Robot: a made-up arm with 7 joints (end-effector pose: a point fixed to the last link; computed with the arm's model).
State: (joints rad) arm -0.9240 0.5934 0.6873 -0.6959 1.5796 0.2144 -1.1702
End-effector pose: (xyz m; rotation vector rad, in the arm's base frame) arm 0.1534 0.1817 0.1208 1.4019 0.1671 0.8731
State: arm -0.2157 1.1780 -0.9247 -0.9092 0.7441 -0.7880 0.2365
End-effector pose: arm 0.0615 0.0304 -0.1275 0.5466 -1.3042 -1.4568
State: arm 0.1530 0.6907 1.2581 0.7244 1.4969 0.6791 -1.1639
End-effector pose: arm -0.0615 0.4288 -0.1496 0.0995 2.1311 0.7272
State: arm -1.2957 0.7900 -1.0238 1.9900 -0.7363 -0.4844 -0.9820
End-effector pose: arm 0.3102 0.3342 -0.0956 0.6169 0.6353 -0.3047
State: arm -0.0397 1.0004 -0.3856 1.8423 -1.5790 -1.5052 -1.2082
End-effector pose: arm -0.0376 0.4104 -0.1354 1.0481 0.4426 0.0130
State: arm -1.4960 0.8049 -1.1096 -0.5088 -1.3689 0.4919 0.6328
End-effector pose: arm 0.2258 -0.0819 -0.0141 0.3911 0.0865 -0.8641
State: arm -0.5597 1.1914 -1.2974 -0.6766 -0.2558 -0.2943 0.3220
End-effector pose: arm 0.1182 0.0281 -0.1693 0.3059 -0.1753 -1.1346
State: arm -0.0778 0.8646 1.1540 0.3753 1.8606 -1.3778 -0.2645
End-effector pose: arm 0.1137 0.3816 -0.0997 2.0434 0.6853 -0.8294
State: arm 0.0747 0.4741 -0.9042 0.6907 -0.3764 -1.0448 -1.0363
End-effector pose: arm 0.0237 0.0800 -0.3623 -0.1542 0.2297 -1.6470
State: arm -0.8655 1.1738 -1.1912 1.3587 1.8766 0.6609 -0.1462
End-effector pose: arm 0.2526 0.3835 -0.1221 -2.2781 -0.7477 0.0554
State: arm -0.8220 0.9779 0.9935 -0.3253 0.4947 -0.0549 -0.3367
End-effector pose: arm 0.1260 0.2653 0.1578 1.2692 -0.8978 0.9285
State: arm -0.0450 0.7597 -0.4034 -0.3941 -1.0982 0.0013 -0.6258
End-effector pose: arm 0.1860 0.0812 -0.1949 -0.5567 0.1372 -1.1319
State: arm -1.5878 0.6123 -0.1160 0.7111 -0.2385 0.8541 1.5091
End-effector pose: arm 0.4160 0.1154 0.0907 0.3664 -0.0247 1.6122
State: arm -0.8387 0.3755 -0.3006 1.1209 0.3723 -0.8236 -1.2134
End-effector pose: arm 0.3345 0.0938 -0.2441 0.8532 0.2769 -1.7156
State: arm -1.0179 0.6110 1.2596 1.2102 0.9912 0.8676 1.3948
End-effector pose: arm 0.2735 0.3127 -0.2070 0.9674 1.1960 1.9780
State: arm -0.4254 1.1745 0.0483 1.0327 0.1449 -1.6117 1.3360
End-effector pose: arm 0.2064 0.3418 -0.1004 0.5311 -1.2798 0.6962
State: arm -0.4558 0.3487 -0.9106 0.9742 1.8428 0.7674 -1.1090
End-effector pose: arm 0.2005 0.0890 -0.3574 2.4732 1.6491 -0.6291
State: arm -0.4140 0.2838 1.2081 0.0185 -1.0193 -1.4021 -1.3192
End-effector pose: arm 0.0813 0.3133 -0.1186 1.0672 -1.4557 0.4873
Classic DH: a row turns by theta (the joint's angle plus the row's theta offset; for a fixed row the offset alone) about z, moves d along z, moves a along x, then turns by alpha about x. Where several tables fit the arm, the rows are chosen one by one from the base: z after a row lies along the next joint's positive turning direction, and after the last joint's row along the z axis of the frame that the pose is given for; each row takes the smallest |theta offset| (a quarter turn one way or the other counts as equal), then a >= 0, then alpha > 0; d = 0 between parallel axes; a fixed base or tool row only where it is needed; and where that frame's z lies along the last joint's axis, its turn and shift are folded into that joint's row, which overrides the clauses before.
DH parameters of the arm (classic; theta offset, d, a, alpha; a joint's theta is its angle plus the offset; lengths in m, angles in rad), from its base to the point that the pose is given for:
base (fixed): -0.071 0 0 -1.3004
joint 1: -1.3111 0.0594 -0.0213 -1.5708
joint 2: 1.2915 0.0004 -0.005 1.5708
joint 3: 1.5708 -0.1985 0.0224 -1.5708
joint 4: 1.5708 0.002 0.0127 1.5708
joint 5: 0 0.1735 -0.0003 -1.5708
joint 6: -1.5708 0 0.0558 1.5708
joint 7: 0 -0.0002 0 0

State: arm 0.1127 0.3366 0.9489 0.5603 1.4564 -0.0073 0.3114
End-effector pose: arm 0.0131 0.3421 -0.2813 1.6738 1.0856 0.5364
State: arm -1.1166 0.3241 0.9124 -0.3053 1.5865 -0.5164 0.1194
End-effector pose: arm 0.2436 0.2117 0.0869 1.6102 -0.8053 1.2267
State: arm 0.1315 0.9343 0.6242 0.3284 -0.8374 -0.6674 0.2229
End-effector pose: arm 0.1375 0.3737 -0.0841 0.2727 -0.5991 0.8077
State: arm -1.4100 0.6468 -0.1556 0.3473 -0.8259 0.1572 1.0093
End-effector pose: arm 0.3808 0.0786 0.1147 -0.4002 -0.4277 0.6273
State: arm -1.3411 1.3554 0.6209 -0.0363 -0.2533 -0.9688 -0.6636
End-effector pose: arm 0.0688 0.2096 0.2373 1.7454 -1.9456 0.1196
